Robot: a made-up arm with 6 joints.
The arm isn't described. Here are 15 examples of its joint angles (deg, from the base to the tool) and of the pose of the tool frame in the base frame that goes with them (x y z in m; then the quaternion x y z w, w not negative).
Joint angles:
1: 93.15 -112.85 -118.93 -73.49 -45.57 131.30
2: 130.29 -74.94 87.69 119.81 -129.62 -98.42
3: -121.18 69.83 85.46 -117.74 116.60 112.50
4: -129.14 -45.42 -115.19 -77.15 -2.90 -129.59
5: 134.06 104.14 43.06 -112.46 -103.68 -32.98
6: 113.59 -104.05 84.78 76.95 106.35 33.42
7: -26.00 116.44 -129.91 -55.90 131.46 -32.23
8: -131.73 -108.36 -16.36 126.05 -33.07 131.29
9: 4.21 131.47 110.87 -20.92 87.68 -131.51
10: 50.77 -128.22 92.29 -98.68 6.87 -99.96
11: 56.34 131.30 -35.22 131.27 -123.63 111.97
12: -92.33 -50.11 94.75 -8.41 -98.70 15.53
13: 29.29 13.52 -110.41 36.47 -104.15 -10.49
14: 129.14 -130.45 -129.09 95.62 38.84 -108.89
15: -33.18 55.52 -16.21 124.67 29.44 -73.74
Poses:
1: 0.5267 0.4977 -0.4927 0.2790 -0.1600 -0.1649 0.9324
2: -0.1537 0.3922 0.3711 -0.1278 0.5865 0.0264 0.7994
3: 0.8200 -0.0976 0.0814 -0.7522 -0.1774 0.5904 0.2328
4: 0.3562 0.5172 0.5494 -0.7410 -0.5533 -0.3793 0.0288
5: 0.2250 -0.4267 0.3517 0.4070 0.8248 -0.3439 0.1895
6: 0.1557 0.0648 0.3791 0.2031 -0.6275 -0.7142 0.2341
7: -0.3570 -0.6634 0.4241 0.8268 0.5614 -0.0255 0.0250
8: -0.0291 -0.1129 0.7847 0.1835 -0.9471 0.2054 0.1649
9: 0.0600 0.0676 0.2629 0.2259 0.6036 -0.0072 0.7646
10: -0.6053 -0.0038 0.2831 0.0168 -0.6594 0.3559 0.6620
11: -0.5193 -0.5395 0.3399 0.0742 -0.6650 -0.7334 0.1204
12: -0.3133 0.2170 0.2660 0.5983 -0.1195 -0.1995 0.7668
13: 0.0198 -0.0877 0.1048 0.2714 -0.4505 -0.2123 0.8236
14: -0.2928 0.4357 -0.0138 -0.2044 -0.5420 0.8142 0.0397
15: -0.1546 0.2200 0.5422 0.2253 -0.0888 0.9031 0.3546
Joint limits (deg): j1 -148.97..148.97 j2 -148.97..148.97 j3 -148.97..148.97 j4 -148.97..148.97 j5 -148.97..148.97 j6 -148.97..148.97
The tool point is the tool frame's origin. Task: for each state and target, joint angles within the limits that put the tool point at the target. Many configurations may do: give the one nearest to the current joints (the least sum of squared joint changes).
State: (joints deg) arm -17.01 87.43 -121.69 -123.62 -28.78 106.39
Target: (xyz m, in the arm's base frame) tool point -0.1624 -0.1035 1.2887
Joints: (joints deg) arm -30.87 62.81 -129.44 -141.46 -29.32 110.35
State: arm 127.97 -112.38 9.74 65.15 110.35 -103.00
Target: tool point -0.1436 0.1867 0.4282
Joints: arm 130.62 -136.71 35.17 46.58 116.25 -96.31
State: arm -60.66 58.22 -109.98 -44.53 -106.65 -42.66
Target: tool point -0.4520 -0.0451 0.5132
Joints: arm -60.84 53.59 -117.04 -46.82 -109.27 -44.79
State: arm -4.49 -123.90 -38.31 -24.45 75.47 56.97
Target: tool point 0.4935 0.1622 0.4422
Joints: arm 0.46 -101.91 -33.75 -16.78 75.90 62.03
